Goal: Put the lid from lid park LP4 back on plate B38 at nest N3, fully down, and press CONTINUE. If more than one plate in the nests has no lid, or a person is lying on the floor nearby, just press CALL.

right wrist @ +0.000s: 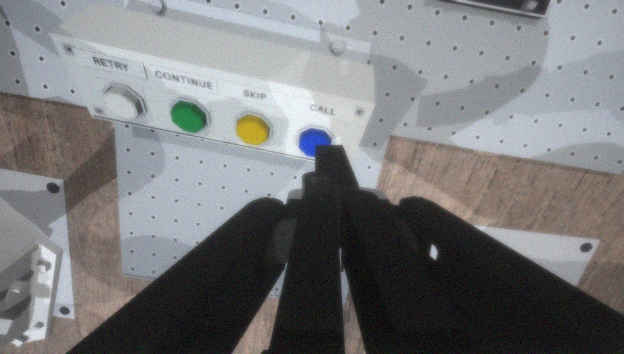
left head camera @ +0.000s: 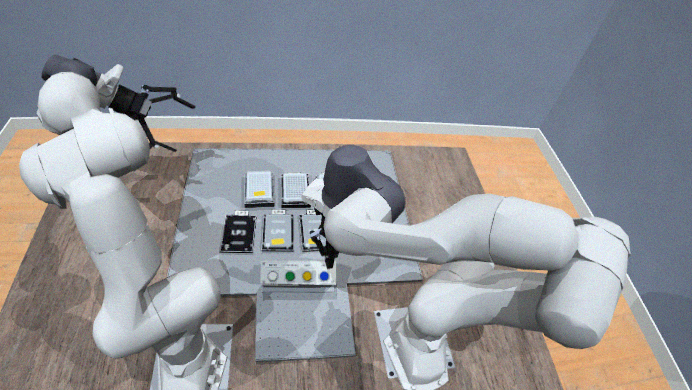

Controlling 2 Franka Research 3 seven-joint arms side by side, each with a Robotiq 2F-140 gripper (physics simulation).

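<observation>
Two plates (left head camera: 259,182) (left head camera: 295,187) with well grids showing stand in the back row; nest labels are not readable. A clear lid (left head camera: 278,232) with a yellow label lies on park LP4. Another lid park (left head camera: 311,231) beside it is partly hidden by the right arm. The button panel (left head camera: 265,280) (right wrist: 200,42) carries green CONTINUE (left head camera: 290,276) (right wrist: 188,116) and blue CALL (left head camera: 324,276) (right wrist: 314,141). My right gripper (left head camera: 330,265) (right wrist: 328,166) is shut and empty, its tips over the lower right edge of CALL in the wrist view. My left gripper (left head camera: 184,128) is open and empty, raised at the back left.
Black park LP3 (left head camera: 238,233) shows its bare surface left of LP4. White RETRY (left head camera: 272,276) (right wrist: 122,102) and yellow SKIP (left head camera: 307,276) (right wrist: 253,129) are on the panel. The right arm (left head camera: 400,235) hides the right part of the nest area. No person shows.
</observation>
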